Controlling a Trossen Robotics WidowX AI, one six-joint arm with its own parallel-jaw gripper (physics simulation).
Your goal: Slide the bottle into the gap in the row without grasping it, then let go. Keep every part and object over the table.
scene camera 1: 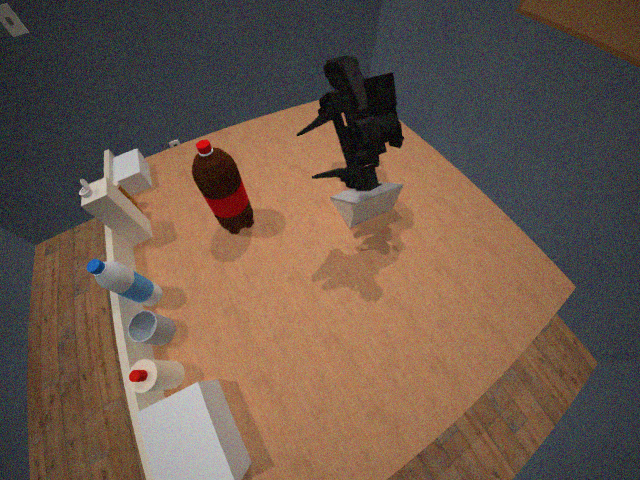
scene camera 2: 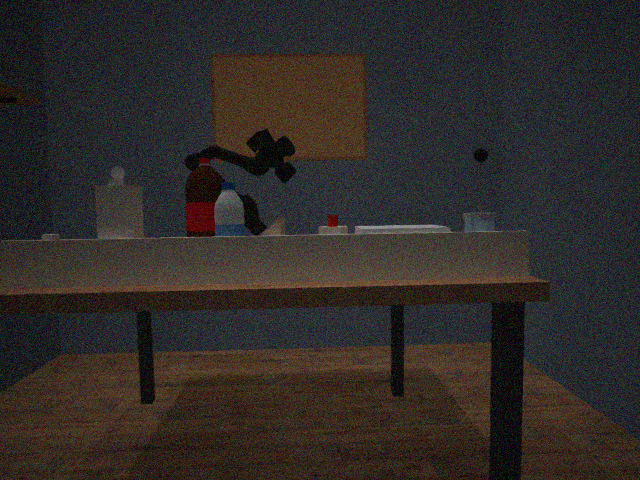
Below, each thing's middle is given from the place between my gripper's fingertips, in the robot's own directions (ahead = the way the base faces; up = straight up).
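Blue-capped bottle [scene camera 1: 114, 276]: far ahead of my hand, a fair way to the right of it, a fair way below it. Pale carton [scene camera 2: 119, 209]: 36 cm to the right of my hand, 43 cm ahead of it, 19 cm below it. Grey cup [scene camera 1: 147, 327]: a touch to the right of my hand, far below it, far ahead of it. Dark brown bottle [scene camera 1: 216, 174]: 14 cm ahead of my hand, 19 cm to the right of it, 17 cm below it. Going by their middles, of the things named here: dark brown bottle nearest to my hand, pale carton farthest from it.
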